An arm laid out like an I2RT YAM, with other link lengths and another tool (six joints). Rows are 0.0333 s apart.
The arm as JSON. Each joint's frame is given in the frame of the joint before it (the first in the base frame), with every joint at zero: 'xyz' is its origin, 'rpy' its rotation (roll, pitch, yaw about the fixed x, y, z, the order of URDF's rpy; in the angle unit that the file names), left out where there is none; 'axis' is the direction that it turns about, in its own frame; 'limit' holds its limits. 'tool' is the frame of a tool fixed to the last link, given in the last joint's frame.
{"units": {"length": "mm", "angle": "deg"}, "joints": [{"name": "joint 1", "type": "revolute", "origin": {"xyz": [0.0, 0.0, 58.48]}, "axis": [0.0, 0.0, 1.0], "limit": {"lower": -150.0, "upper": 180.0}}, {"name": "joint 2", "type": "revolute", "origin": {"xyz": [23.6, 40.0, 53.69], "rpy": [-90.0, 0.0, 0.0]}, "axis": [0.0, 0.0, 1.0], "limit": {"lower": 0.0, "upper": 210.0}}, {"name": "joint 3", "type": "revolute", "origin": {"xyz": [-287.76, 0.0, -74.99], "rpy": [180.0, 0.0, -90.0]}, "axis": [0.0, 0.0, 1.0], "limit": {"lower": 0.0, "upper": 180.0}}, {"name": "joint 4", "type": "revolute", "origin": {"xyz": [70.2, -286.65, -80.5], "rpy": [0.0, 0.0, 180.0]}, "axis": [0.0, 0.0, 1.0], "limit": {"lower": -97.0, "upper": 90.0}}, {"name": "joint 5", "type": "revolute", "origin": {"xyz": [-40.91, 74.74, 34.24], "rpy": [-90.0, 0.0, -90.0]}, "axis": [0.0, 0.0, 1.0], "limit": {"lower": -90.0, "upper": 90.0}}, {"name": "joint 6", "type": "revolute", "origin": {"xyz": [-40.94, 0.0, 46.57], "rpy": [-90.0, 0.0, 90.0]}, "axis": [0.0, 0.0, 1.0], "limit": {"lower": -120.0, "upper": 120.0}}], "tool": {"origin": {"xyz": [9.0, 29.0, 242.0], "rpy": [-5.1, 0.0, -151.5]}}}
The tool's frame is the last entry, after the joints.
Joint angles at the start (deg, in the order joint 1, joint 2, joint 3, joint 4, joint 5, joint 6): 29.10 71.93 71.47 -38.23 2.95 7.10
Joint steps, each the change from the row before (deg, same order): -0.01 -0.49 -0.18 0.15 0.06 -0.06; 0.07 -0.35 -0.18 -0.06 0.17 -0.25; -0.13 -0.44 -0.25 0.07 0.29 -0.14; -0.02 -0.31 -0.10 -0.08 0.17 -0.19; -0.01 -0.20 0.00 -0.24 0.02 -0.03; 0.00 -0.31 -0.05 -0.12 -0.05 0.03; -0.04 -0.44 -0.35 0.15 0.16 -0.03; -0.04 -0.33 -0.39 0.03 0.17 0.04; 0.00 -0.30 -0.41 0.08 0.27 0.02; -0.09 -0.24 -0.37 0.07 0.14 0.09; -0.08 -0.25 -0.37 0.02 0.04 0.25; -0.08 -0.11 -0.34 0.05 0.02 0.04; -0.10 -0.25 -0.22 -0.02 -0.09 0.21; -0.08 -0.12 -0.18 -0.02 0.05 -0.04
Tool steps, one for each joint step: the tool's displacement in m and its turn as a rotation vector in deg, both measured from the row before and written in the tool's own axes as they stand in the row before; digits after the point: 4 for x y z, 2 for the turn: -0.0006 -0.0015 -0.0029 0.41 -0.21 -0.05; 0.0003 0.0003 -0.0017 0.16 0.05 -0.28; 0.0019 -0.0016 -0.0021 0.43 0.18 -0.03; 0.0008 -0.0006 -0.0018 0.21 0.09 -0.16; 0.0005 0.0004 -0.0013 -0.02 0.05 -0.02; -0.0003 -0.0001 -0.0020 0.09 -0.12 0.03; 0.0011 -0.0005 -0.0017 0.30 0.02 0.01; 0.0020 0.0008 -0.0005 0.09 0.18 0.08; 0.0022 0.0007 -0.0002 0.13 0.24 0.04; 0.0023 0.0006 0.0000 0.07 0.20 0.16; 0.0020 0.0011 0.0000 -0.02 0.12 0.30; 0.0020 0.0014 0.0009 -0.10 0.17 0.09; 0.0010 0.0005 -0.0007 0.00 -0.04 0.27; 0.0015 0.0005 0.0001 0.00 0.14 0.02
